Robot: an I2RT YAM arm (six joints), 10 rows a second.
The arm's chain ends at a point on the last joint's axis. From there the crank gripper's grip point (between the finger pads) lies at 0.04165 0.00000 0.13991 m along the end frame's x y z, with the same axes.
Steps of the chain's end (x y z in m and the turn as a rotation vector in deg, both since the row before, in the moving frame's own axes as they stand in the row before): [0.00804 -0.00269 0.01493 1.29 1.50 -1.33]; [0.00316 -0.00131 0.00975 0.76 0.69 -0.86]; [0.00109 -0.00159 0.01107 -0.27 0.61 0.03]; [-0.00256 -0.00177 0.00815 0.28 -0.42 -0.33]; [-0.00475 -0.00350 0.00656 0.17 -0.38 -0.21]
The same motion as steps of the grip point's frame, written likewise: [0.01164 -0.00684 0.01375 1.29 1.50 -1.33]; [0.00482 -0.00380 0.00922 0.76 0.69 -0.86]; [0.00258 -0.00091 0.01062 -0.27 0.61 0.03]; [-0.00359 -0.00269 0.00845 0.28 -0.42 -0.33]; [-0.00568 -0.00407 0.00683 0.17 -0.38 -0.21]
